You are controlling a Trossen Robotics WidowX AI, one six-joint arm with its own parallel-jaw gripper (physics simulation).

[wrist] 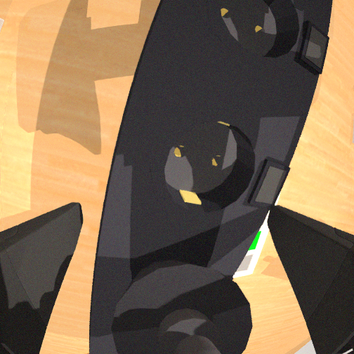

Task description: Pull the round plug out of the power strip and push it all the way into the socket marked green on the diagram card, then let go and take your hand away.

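Observation:
The black power strip (165,85) runs from top to bottom through the wrist view, slightly slanted. The round black plug (182,300) sits on it at the bottom centre, partly cut off by the frame. An empty round socket (200,172) with gold contacts shows mid-view, and another empty socket (255,27) is at the top. The diagram card (245,263) shows a green patch and a grey patch beyond the strip's right edge, the rest hidden. My gripper (177,215) is open, one finger on each side of the strip, with nothing between the fingertips gripped.
Two small dark rectangular switches, one beside the middle socket (270,183) and one beside the top socket (314,48), stand at the strip's right edge. The wooden table (115,45) lies on both sides. Dark shadows fall on the table at upper left.

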